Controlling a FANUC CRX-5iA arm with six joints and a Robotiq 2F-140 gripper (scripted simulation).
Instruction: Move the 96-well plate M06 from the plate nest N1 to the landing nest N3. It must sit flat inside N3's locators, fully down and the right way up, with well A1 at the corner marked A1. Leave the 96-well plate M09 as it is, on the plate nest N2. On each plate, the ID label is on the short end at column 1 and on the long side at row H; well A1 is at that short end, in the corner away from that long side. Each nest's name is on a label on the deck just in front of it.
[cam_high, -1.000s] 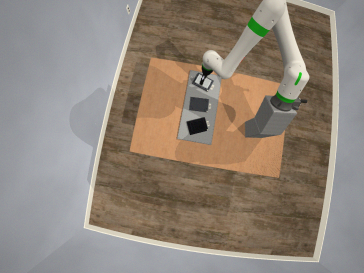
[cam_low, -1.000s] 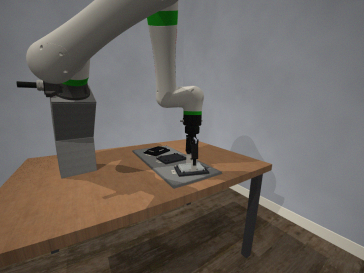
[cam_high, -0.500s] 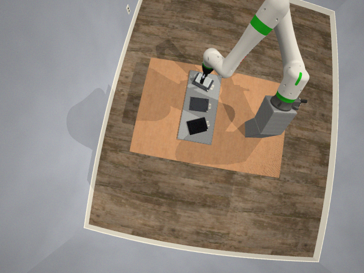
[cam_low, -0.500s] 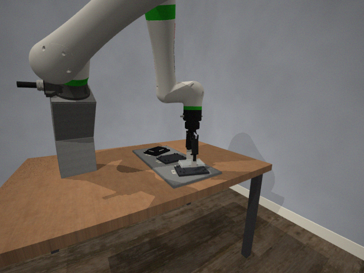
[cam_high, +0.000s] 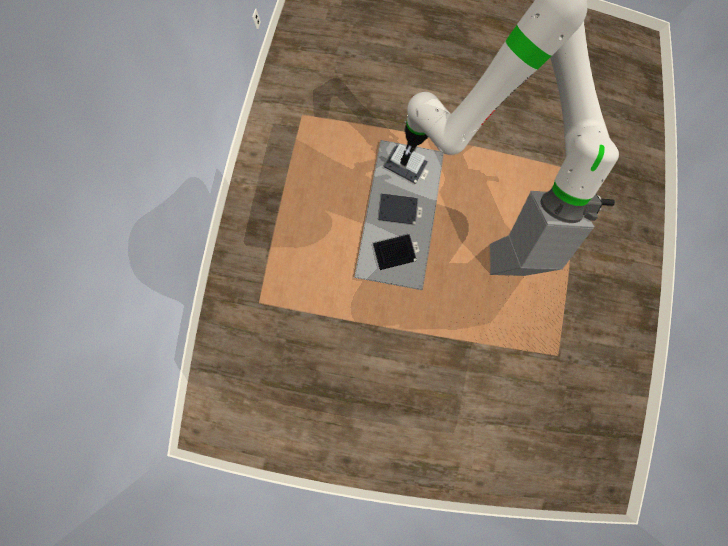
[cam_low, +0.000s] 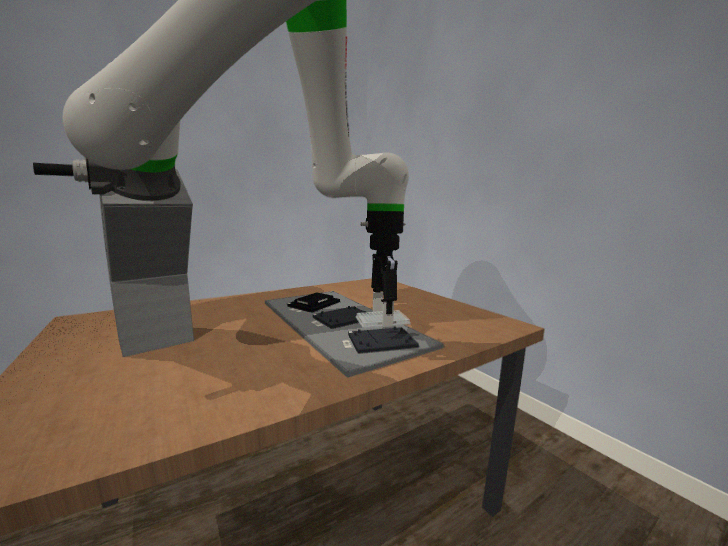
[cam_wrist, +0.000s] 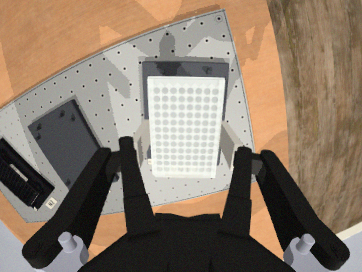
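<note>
Now: hand 20 mm above the white 96-well plate M06. Also, from my hand: dark plate nest N1 (80 mm below); dark landing nest N3 (210 mm to the left, 80 mm below, 30 mm ahead); N1 label (90 mm below, 90 mm behind, 40 mm to the left).
</note>
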